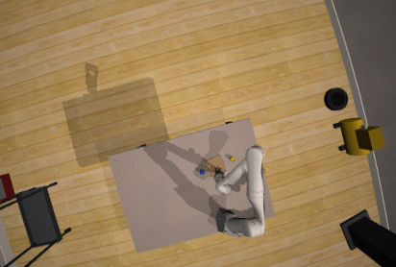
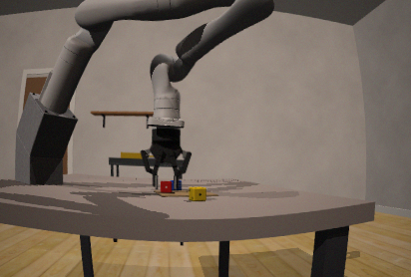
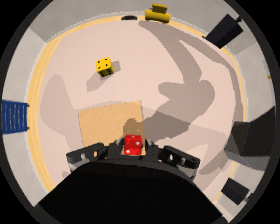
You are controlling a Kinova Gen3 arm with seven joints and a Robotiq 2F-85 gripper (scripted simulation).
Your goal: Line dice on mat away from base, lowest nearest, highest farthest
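Now: hand 1 cm above the red die. The rest, counted from my hand: yellow die 4 cm ahead, 16 cm to the right, 1 cm below; tan mat 5 cm ahead, 1 cm to the right, 3 cm below; blue die 5 cm ahead, 12 cm to the left, 1 cm below.
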